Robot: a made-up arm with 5 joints.
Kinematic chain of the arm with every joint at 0, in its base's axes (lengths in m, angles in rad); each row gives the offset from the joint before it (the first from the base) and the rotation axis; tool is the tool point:
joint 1: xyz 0 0 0.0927 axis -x
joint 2: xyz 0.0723 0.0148 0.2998 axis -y
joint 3: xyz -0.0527 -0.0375 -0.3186 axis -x
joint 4: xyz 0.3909 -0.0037 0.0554 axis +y
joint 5: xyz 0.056 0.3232 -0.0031 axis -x
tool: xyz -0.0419 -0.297 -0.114
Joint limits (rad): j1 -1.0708..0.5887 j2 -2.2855..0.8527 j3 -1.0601..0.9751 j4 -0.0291..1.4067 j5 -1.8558..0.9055
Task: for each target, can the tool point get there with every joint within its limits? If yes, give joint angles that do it. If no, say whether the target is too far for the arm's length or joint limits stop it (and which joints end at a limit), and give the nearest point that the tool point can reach.
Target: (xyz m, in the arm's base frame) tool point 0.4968 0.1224 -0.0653
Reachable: yes | joints -0.3107 0.4452 0.5639 0.6041 -0.9501
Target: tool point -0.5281 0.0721 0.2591
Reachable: yes | joints 0.3477 -1.8763 0.3969 0.2370 -0.5085
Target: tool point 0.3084 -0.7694 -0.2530
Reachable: no: joint limits stop it (at a limit: joint 1, joint 3, joint 4) | nearest point 0.2535 -0.3282 -0.2639 | short by 0.445 m
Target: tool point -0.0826 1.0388 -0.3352
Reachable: no: joint limits stop it (at a limit: joint 3, joint 4, joint 5) | nearest point -0.0291 0.5826 -0.1473 | short by 0.496 m
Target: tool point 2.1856 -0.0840 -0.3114
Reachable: no: too far | nearest point 0.9529 0.0870 0.0444 | short by 1.294 m
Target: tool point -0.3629 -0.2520 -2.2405
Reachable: no: too far | nearest point -0.0799 -0.0669 -0.5269 | short by 1.747 m
